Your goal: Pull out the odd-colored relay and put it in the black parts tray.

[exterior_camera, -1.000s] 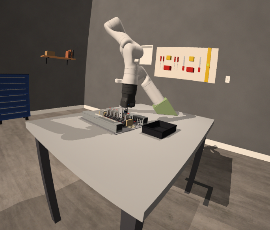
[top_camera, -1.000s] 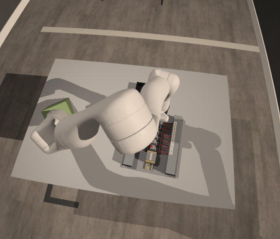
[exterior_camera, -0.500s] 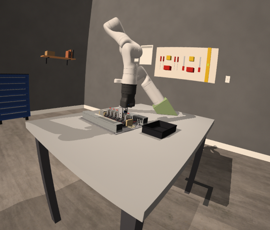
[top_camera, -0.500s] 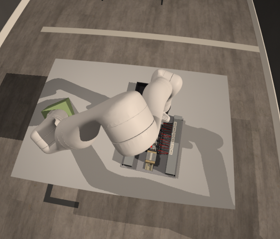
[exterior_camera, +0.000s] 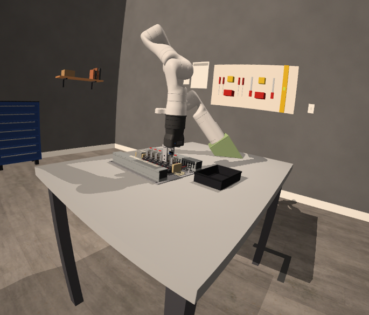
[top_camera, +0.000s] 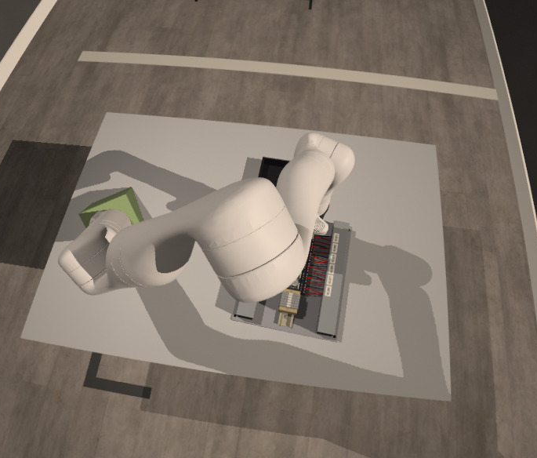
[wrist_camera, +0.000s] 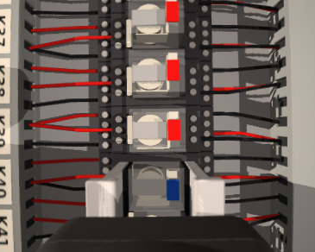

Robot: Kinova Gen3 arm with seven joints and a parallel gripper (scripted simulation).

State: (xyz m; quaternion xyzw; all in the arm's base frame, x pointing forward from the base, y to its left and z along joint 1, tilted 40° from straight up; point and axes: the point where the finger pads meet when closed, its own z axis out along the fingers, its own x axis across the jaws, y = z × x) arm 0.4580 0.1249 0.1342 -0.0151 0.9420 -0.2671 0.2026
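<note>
Right now my hand is 1 cm above the relay. Round my hand: black parts tray (20 cm to the left, 6 cm behind, 4 cm below); relay panel (7 cm to the right, 4 cm below, 1 cm behind).
</note>
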